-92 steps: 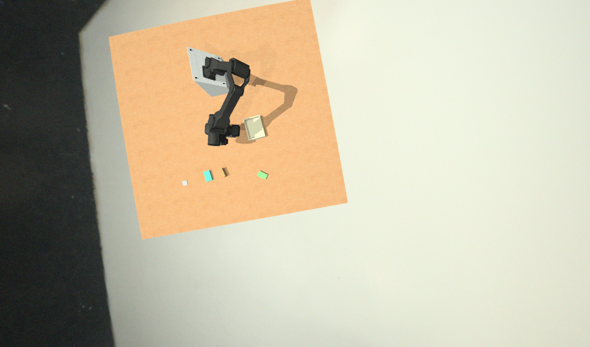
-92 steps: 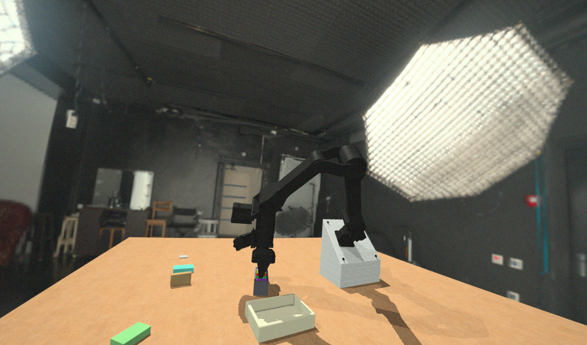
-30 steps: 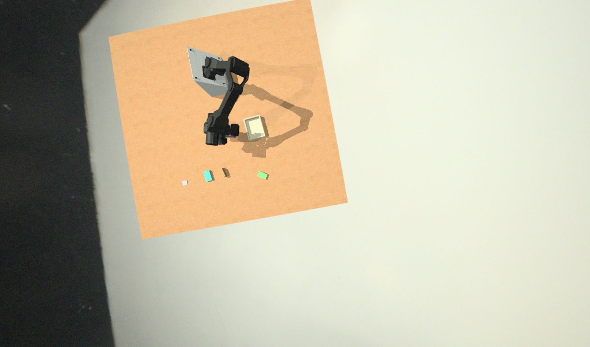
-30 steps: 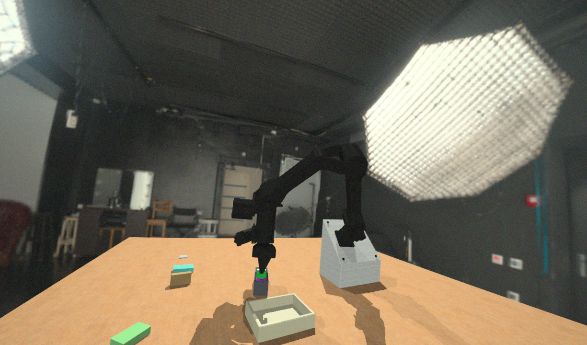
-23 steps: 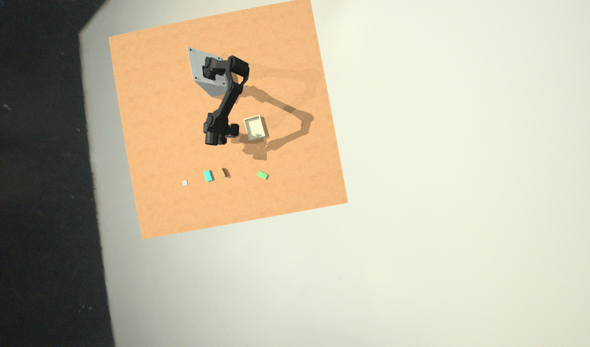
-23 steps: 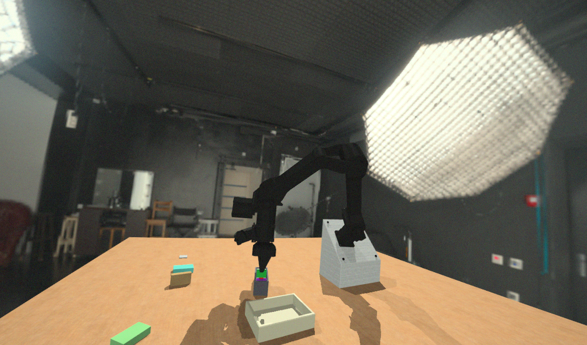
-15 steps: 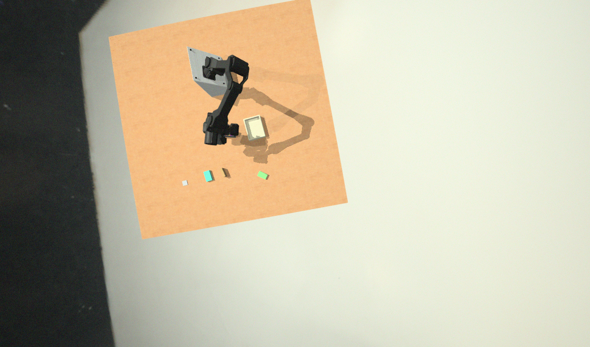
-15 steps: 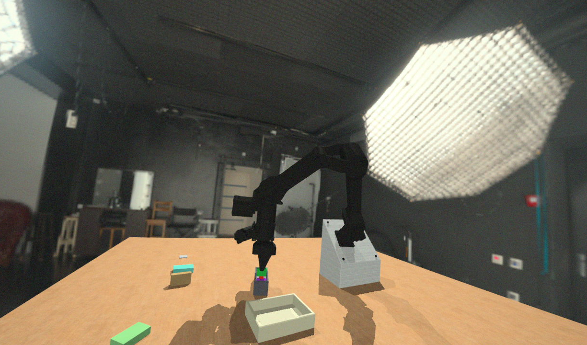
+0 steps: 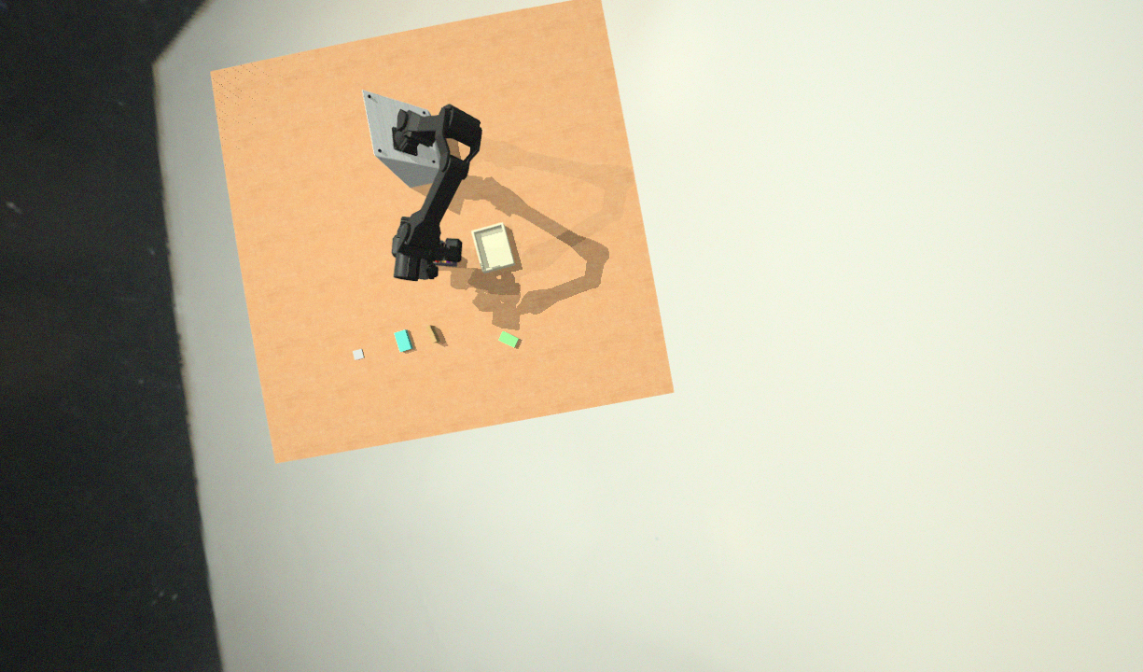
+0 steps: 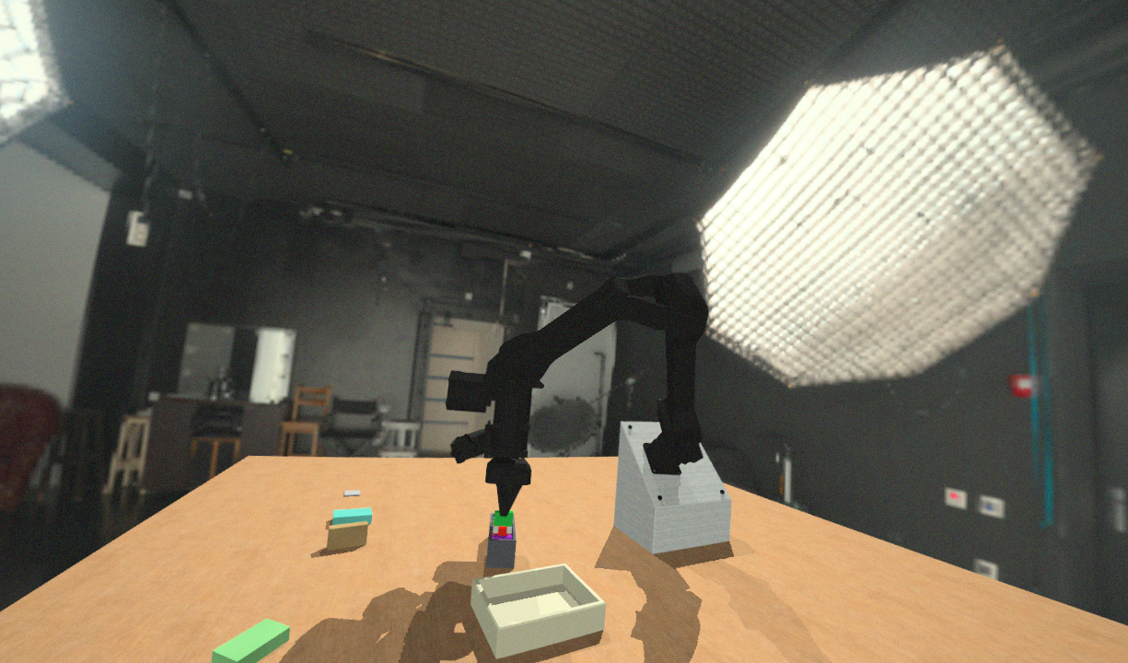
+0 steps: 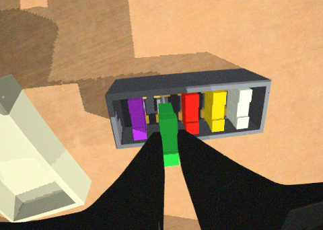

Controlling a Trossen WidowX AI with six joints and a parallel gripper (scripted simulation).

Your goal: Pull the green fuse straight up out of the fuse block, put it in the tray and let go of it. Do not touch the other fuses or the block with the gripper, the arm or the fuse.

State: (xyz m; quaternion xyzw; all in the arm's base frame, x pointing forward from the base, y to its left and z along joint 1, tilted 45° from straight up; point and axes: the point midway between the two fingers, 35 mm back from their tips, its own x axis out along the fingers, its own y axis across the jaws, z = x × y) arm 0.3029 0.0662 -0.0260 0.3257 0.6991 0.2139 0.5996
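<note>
Right now the cream tray is 16 cm to the left of my gripper tip, 6 cm below it and 1 cm behind it. From my gripper tip the other things lie so: tan block: 23 cm ahead, 7 cm to the right, 5 cm below; green fuse: 1 cm below; cyan block: 24 cm ahead, 16 cm to the right, 6 cm below.
</note>
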